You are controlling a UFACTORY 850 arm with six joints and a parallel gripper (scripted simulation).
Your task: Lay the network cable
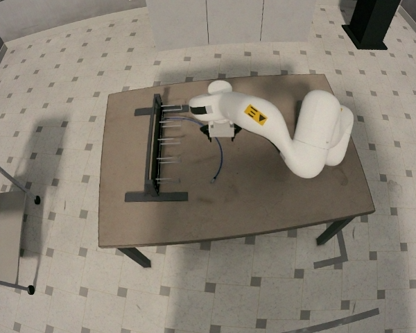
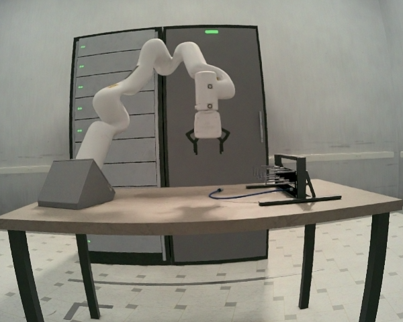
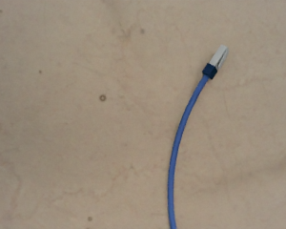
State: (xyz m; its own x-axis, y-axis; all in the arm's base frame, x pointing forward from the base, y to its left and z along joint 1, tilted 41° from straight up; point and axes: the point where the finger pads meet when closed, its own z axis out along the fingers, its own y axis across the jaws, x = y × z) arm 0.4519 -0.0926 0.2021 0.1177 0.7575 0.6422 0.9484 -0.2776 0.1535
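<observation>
Now: hand 16 cm above the plug, 11 cm to the right of it and 6 cm short of it. The rest, counted from my hand: black port rack: 29 cm ahead, 10 cm below, 9 cm to the right.
</observation>
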